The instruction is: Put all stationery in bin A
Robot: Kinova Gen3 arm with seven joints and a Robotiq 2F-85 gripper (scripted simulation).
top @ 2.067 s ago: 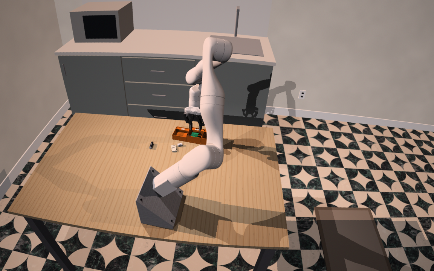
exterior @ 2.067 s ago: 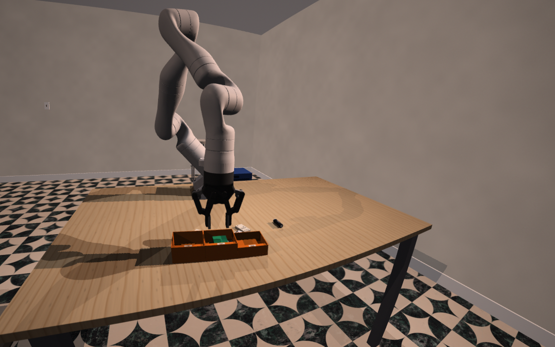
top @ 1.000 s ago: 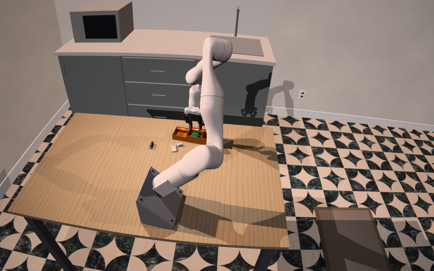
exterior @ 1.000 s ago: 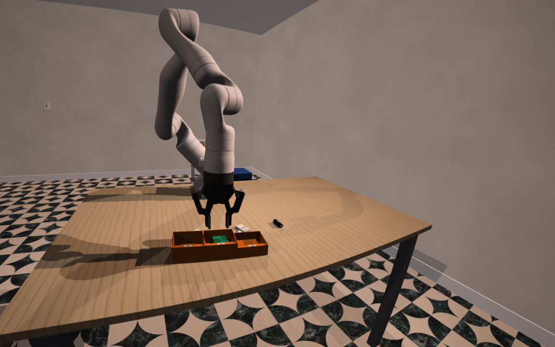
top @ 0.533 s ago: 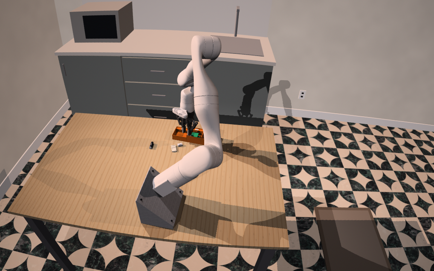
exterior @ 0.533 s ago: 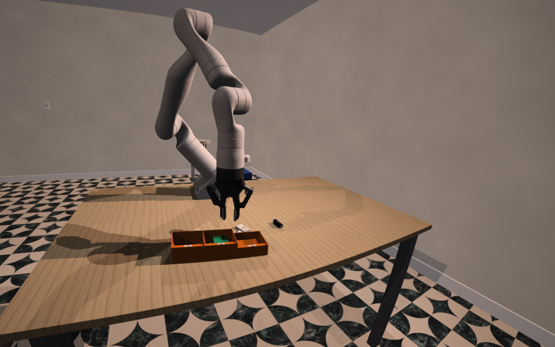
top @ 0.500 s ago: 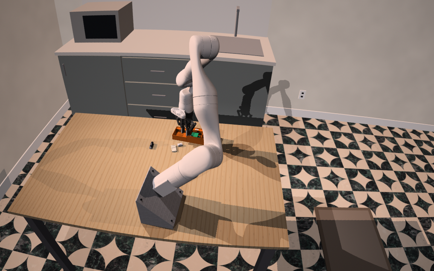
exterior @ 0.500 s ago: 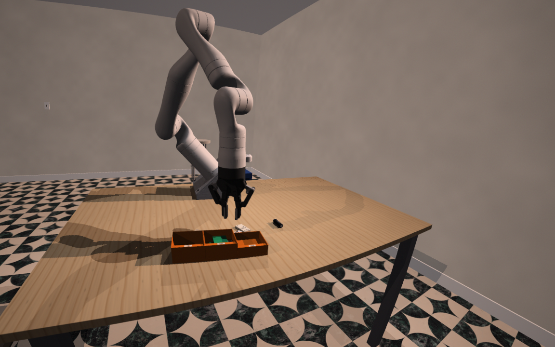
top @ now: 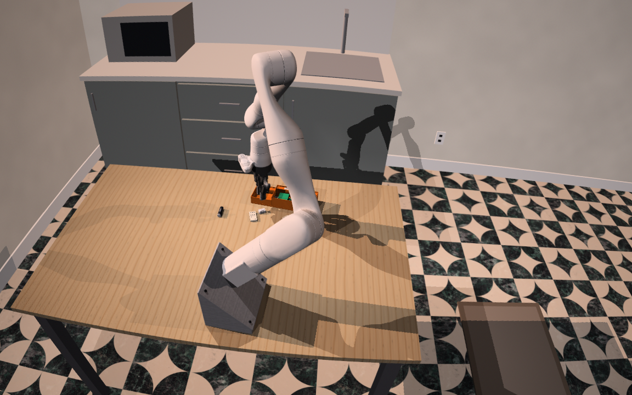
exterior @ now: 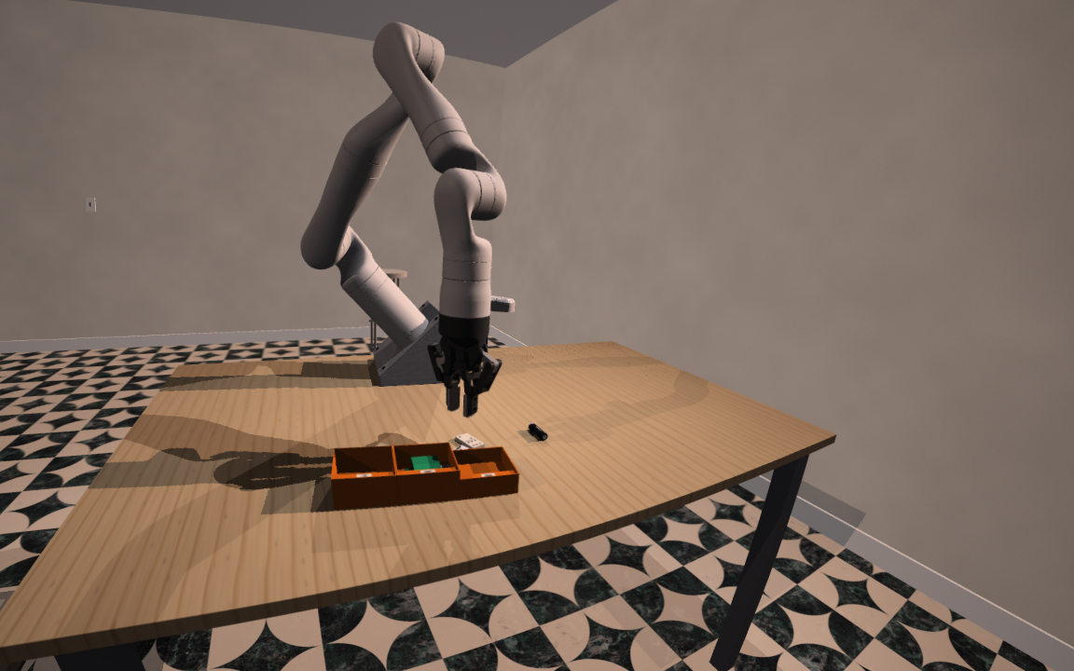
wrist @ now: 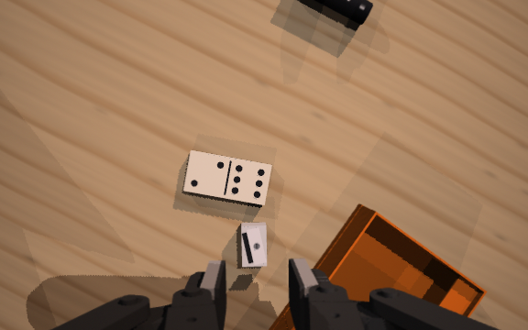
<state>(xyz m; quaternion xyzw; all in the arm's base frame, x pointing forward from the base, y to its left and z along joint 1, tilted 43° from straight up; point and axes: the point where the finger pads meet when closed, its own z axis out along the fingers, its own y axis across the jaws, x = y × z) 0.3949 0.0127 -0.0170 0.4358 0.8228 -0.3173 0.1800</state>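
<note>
Now: hand 9 cm above the white pencil sharpener. From my hand the other things lie so: orange three-compartment bin (8 cm ahead, 7 cm to the right, 7 cm below); then green-and-white eraser (8 cm below, 7 cm ahead, 6 cm to the right); then green block (7 cm to the right, 7 cm below, 7 cm ahead).
</note>
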